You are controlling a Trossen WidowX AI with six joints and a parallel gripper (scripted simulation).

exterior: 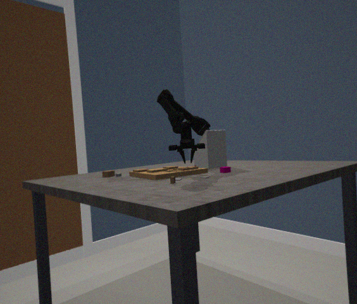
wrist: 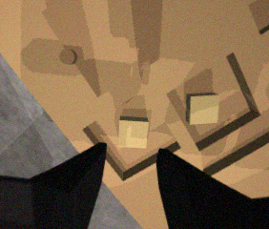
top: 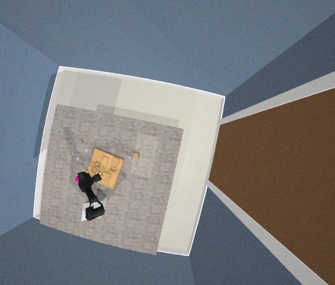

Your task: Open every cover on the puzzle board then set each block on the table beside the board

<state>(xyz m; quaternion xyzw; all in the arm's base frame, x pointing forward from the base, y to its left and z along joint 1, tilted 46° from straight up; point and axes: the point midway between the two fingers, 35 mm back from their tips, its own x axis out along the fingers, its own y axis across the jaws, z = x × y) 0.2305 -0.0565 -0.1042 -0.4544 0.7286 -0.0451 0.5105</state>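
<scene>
The magenta block lies 50 mm behind my gripper tip, 200 mm to the left of it and 30 mm below it.
</scene>
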